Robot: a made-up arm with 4 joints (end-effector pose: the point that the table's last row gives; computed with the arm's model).
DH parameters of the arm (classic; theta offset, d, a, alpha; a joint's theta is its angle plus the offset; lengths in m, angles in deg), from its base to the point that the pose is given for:
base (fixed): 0 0.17 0 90
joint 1: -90 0.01 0.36 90
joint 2: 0 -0.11 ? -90
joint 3: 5.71 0 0.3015 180
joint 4: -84.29 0.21 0.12 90
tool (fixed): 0 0.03 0 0
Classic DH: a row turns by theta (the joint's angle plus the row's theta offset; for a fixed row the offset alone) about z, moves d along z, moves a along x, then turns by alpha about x.
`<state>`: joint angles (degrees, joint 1 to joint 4).
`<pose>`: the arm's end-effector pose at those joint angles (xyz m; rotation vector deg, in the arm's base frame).
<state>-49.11 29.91 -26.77 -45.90</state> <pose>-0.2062 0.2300 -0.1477 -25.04 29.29 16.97</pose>
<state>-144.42 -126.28 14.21 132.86</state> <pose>-0.2334 -0.0753 0.1843 -132.29 -51.45 30.26</pose>
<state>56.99 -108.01 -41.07 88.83</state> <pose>0.0628 -0.0491 -0.0121 -6.82 48.97 113.26</pose>
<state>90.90 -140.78 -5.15 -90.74</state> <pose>0.3423 -0.2678 0.2677 168.28 -59.99 7.80</pose>
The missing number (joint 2, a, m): -0.33
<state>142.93 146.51 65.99 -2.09</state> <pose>0.1370 0.0123 1.0369 130.55 47.66 99.91</pose>
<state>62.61 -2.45 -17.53 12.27</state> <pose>0.3875 0.1998 0.1576 1.72 -32.80 1.79</pose>
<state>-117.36 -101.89 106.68 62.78</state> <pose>-0.4467 -0.5911 -0.1105 17.48 52.10 -105.94</pose>
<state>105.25 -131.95 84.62 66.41</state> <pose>0.3174 -0.4462 0.7915 106.49 -57.65 101.12</pose>
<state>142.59 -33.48 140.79 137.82</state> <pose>-0.4781 -0.1755 0.1946 15.24 -140.27 41.46</pose>
